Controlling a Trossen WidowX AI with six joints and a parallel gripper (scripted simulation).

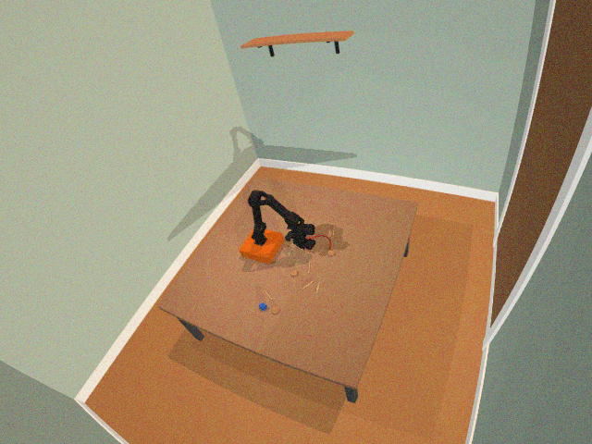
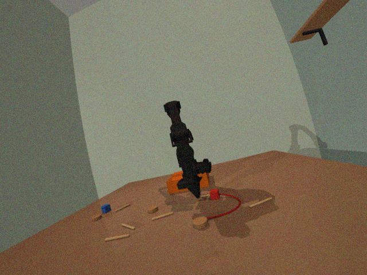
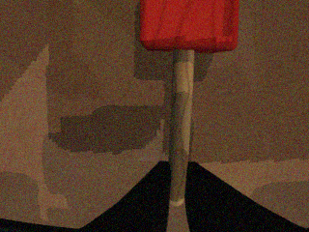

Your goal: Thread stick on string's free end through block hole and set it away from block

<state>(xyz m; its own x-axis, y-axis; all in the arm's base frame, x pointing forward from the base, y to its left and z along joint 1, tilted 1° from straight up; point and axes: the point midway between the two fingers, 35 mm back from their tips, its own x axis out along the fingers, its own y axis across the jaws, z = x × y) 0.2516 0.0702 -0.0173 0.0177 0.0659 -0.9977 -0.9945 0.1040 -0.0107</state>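
Right now the red block is 1 cm ahead of my gripper tip and 6 cm to the left of it. The rest, counted from my gripper tip: thin stick (4 cm to the left, 1 cm above); blue cube (1 cm behind, 45 cm to the right, 1 cm above); round wooden button (18 cm ahead, 2 cm to the left).
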